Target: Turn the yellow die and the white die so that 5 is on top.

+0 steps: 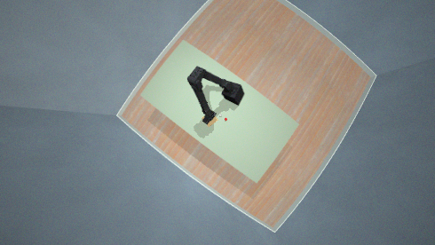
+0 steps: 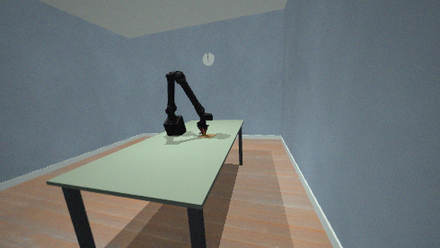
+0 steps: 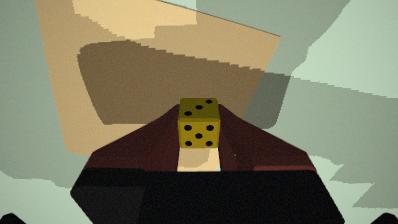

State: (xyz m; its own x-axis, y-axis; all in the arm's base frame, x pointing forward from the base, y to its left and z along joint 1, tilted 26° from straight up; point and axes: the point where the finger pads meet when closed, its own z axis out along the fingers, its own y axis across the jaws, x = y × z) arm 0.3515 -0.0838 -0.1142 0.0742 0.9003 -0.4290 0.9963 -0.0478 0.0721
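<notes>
The yellow die is right at my hand. The rest, counted from my hand: tan mat 4 cm ahead, 2 cm below; then red die 16 cm to the left, 6 cm behind, 1 cm below; then white die 8 cm to the left, 7 cm behind, 1 cm below.
</notes>
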